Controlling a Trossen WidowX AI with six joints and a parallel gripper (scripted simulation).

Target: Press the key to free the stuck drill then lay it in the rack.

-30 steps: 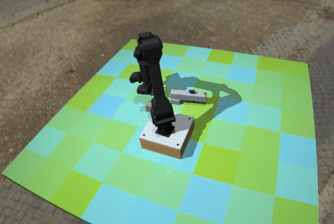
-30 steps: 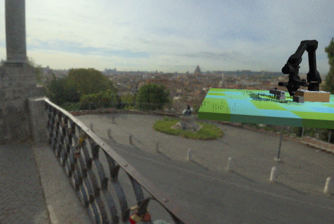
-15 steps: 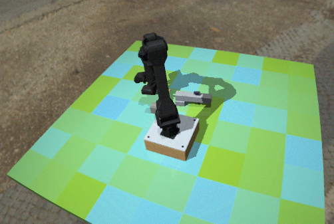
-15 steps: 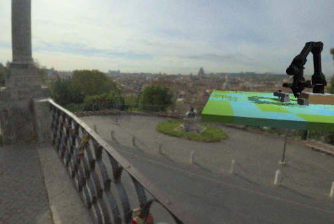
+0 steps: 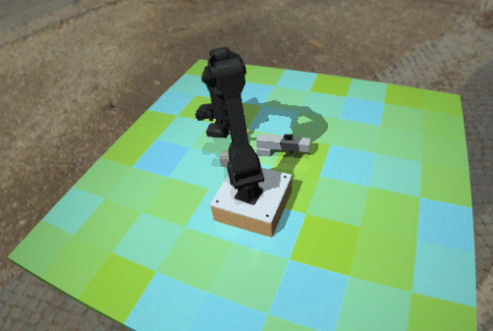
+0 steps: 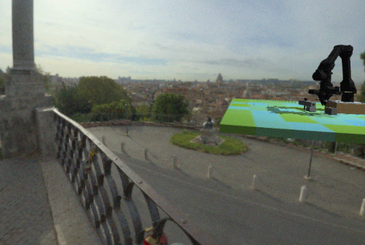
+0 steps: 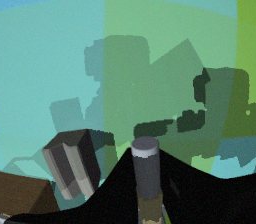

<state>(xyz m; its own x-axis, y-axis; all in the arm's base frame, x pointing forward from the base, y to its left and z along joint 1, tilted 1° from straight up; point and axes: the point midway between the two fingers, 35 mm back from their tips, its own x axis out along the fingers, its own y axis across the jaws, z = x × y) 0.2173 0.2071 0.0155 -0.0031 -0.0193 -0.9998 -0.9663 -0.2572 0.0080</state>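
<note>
Now: the rack 60 mm behind my gripper tip, 50 mm to the right of it and 40 mm below it. The rest, counted from my gripper tip: dark key (60 mm ahead, 220 mm to the right, 10 mm below); then grey holder block (50 mm ahead, 190 mm to the right, 20 mm below); then drill (10 mm ahead, 40 mm to the right, 30 mm above).
</note>
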